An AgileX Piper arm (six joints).
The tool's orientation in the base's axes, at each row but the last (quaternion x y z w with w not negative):
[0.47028, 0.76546, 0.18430, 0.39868]
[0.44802, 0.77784, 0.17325, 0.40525]
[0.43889, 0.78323, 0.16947, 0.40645]
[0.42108, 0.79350, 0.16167, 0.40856]
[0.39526, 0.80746, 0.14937, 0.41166]
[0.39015, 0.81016, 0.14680, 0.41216]
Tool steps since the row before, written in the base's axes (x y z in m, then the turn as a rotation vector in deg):
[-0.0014, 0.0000, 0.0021, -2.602, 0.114, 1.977]
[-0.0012, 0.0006, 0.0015, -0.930, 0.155, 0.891]
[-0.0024, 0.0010, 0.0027, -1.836, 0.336, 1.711]
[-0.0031, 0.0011, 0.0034, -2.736, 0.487, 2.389]
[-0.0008, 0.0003, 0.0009, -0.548, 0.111, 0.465]
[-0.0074, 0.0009, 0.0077, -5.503, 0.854, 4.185]
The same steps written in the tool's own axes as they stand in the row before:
[-0.0006, 0.0006, -0.0024, -0.141, -0.136, -3.264]
[0.0001, 0.0006, -0.0019, -0.042, 0.130, -1.290]
[0.0002, 0.0009, -0.0036, -0.036, 0.243, -2.520]
[0.0001, 0.0010, -0.0046, 0.018, 0.257, -3.656]
[0.0000, 0.0003, -0.0012, 0.021, 0.052, -0.725]
[-0.0009, 0.0011, -0.0106, 0.286, 0.086, -6.960]

